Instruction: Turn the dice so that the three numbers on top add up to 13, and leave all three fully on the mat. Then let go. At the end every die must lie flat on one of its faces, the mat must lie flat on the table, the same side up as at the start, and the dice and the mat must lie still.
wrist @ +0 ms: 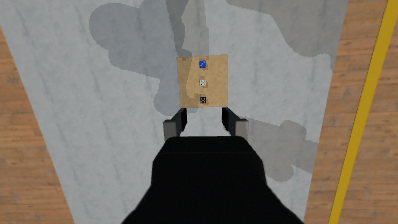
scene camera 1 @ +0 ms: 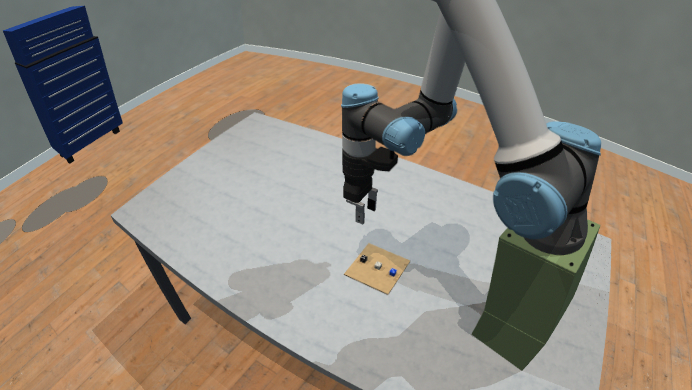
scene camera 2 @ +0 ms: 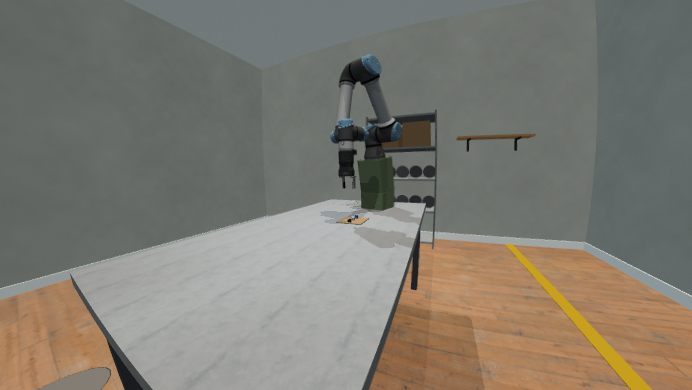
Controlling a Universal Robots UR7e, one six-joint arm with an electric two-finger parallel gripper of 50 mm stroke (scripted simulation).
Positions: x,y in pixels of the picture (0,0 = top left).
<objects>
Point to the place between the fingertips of the gripper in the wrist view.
204,114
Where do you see a tan mat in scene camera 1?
366,273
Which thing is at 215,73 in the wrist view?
A tan mat.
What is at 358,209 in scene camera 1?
The gripper.
</objects>
